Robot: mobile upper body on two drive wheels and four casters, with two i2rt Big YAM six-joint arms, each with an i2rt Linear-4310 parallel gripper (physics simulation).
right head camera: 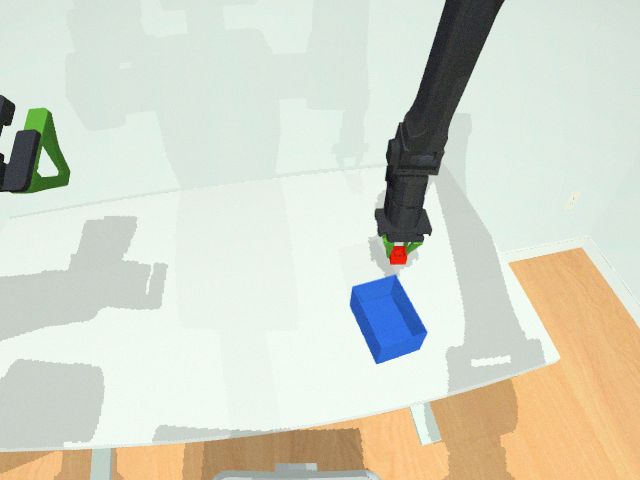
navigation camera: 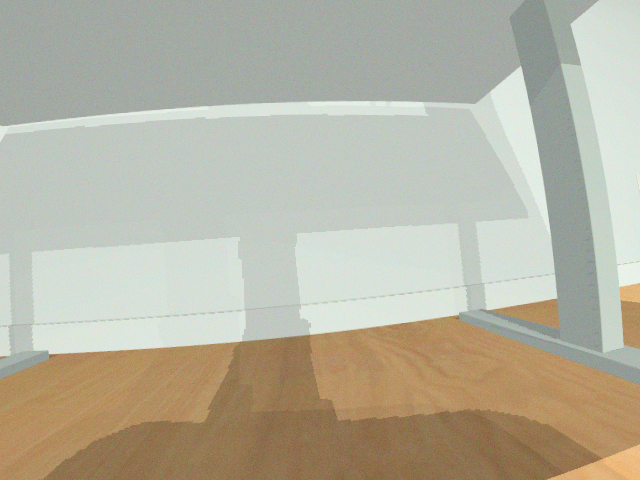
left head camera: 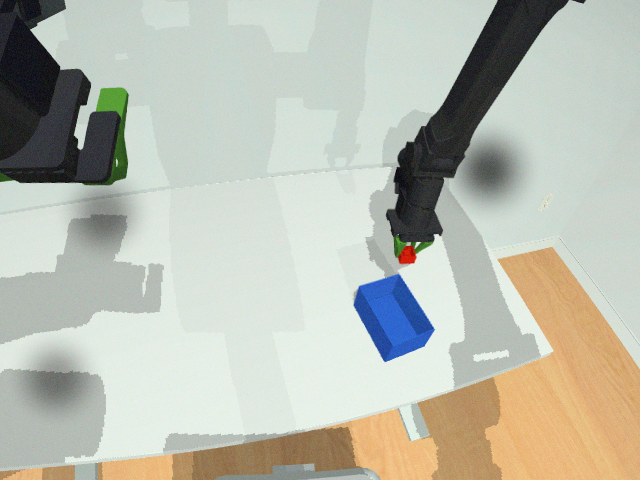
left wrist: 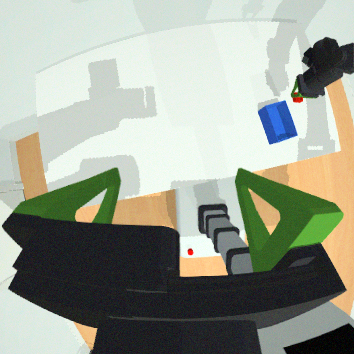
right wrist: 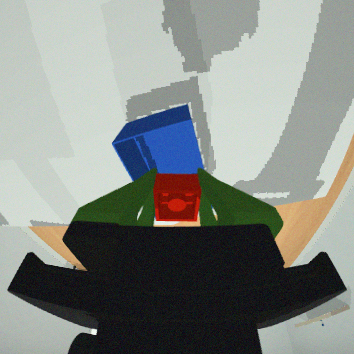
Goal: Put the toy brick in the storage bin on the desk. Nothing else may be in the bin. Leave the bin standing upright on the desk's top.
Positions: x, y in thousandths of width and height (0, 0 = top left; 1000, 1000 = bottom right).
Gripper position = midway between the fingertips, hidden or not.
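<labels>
My left gripper is out of frame in the navigation camera view, and in the right wrist view it's out of frame too. A blue storage bin is also out of frame in the navigation camera view. You can see the bin in the right head camera view (612, 682), in the left head camera view (620, 674), in the left wrist view (781, 338) and in the right wrist view (468, 397). As for my left gripper, it's there in the right head camera view (45, 374), the left head camera view (116, 355) and the left wrist view (501, 490).
</labels>
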